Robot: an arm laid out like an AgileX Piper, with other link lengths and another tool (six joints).
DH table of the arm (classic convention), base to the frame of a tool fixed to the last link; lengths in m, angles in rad. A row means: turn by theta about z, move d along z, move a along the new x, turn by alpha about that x. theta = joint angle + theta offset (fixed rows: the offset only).
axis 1: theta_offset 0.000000; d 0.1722; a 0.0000; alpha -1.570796
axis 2: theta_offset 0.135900; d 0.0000; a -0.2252; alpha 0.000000
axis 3: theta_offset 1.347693; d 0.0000; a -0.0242; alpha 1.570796
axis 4: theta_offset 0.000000; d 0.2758; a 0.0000; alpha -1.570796
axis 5: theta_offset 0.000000; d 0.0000; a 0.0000; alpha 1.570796
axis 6: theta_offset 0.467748; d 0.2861; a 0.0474; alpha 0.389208
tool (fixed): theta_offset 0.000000; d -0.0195; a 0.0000; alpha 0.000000
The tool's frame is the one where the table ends.
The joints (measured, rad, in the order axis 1, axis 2, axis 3, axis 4, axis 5, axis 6), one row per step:
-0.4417, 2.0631, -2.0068, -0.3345, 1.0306, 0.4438
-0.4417, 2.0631, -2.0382, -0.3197, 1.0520, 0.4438
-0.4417, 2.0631, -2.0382, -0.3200, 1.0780, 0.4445
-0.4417, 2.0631, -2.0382, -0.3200, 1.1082, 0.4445
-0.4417, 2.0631, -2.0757, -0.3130, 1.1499, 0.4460
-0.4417, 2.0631, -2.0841, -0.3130, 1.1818, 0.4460
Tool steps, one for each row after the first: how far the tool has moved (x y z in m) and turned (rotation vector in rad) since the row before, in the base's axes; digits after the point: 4 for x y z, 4 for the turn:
0.0023, 0.0020, 0.0094, 0.0089, -0.0165, -0.0062
-0.0060, 0.0018, -0.0031, 0.0110, 0.0219, -0.0087
-0.0070, 0.0022, -0.0034, 0.0128, 0.0257, -0.0095
-0.0022, 0.0017, 0.0097, 0.0087, -0.0022, -0.0136
-0.0060, 0.0019, -0.0002, 0.0103, 0.0194, -0.0098

